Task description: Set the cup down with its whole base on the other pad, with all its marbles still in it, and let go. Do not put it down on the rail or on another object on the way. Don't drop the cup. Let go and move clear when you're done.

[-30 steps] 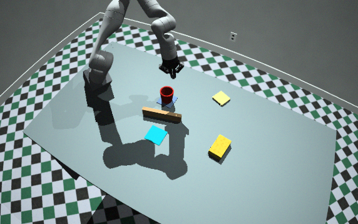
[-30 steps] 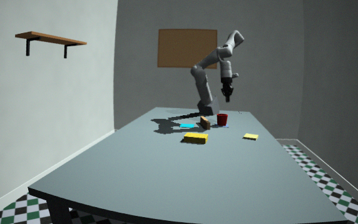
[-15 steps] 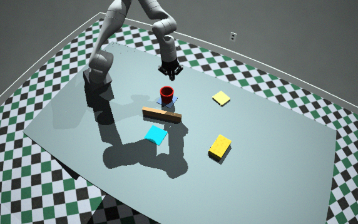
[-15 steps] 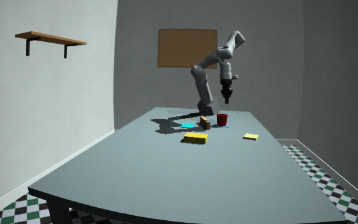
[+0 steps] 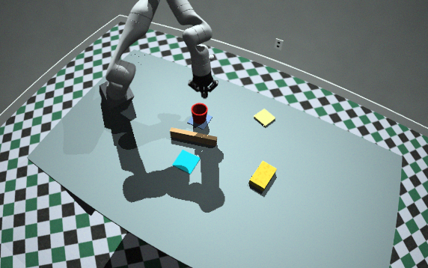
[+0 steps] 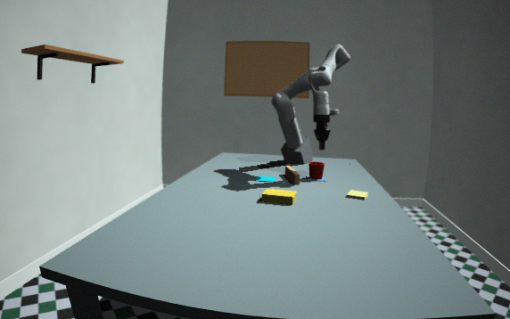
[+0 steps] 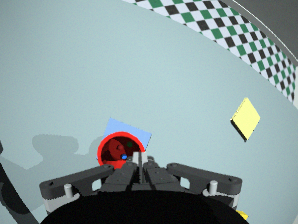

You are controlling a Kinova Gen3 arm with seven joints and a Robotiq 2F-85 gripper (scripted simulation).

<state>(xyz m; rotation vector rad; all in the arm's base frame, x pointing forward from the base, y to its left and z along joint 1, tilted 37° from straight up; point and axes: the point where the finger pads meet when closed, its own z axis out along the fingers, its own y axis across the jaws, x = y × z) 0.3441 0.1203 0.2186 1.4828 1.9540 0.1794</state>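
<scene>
Now: the red cup 20 mm behind my hand, 20 mm to the right of it and 140 mm below it. Also, from my hand: wooden rail 20 mm behind, 130 mm to the right, 150 mm below; then cyan pad 20 mm behind, 250 mm to the right, 170 mm below; then blue marble 10 mm behind, 30 mm to the right, 140 mm below.
</scene>
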